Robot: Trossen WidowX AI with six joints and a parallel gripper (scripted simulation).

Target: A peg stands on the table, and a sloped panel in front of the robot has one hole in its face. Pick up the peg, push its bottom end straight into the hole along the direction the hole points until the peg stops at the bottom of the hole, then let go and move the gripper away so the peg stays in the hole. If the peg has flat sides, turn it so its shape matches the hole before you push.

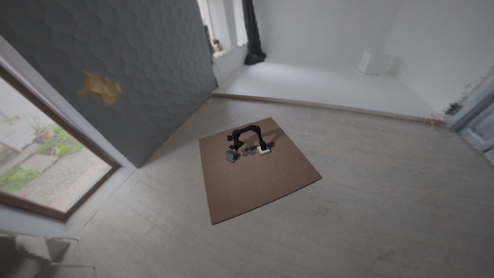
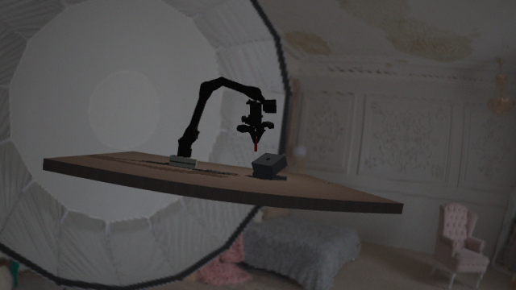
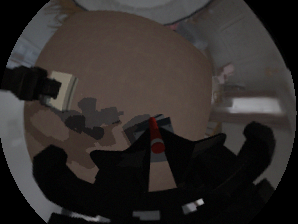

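The dark sloped panel is 9 cm below my gripper tip, 8 cm ahead of it and 5 cm to the right of it. Round my gripper tip: red peg: 2 cm above.
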